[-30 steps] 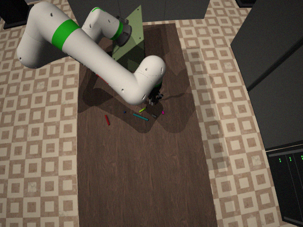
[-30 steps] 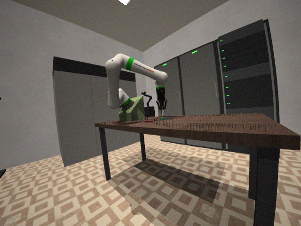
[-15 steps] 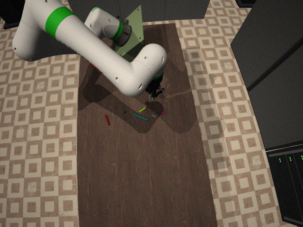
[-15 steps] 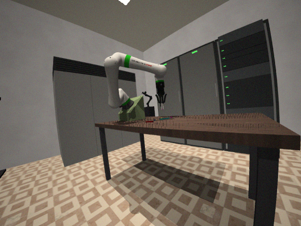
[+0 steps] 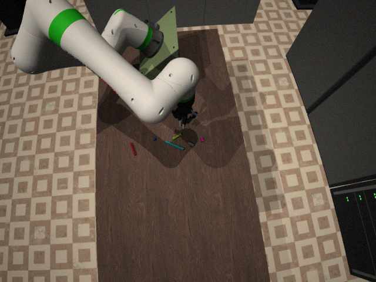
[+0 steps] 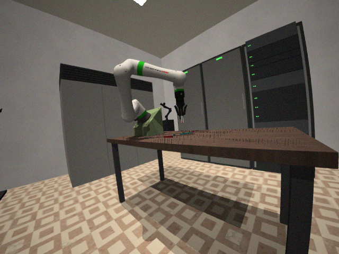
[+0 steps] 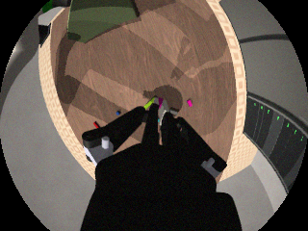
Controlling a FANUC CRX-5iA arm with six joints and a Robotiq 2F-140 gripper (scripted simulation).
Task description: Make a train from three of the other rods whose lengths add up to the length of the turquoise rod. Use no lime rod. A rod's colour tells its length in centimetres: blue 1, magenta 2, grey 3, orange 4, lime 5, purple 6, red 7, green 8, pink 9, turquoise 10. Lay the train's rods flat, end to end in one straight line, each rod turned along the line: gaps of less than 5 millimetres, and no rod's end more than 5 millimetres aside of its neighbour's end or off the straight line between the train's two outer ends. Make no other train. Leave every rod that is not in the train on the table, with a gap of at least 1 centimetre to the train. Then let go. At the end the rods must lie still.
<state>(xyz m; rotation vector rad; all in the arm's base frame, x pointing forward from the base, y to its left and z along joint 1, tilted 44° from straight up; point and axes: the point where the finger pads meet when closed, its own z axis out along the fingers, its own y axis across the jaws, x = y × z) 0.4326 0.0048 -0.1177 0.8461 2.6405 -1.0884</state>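
Now: the small blue rod 150 mm to the right of my hand, 130 mm below it and 10 mm ahead of it. The rest, counted from my hand: grey rod 130 mm below, 70 mm ahead, 30 mm to the left; lime rod 130 mm below, 30 mm to the right, 20 mm ahead; turquoise rod 130 mm below, 60 mm ahead, 50 mm to the right.
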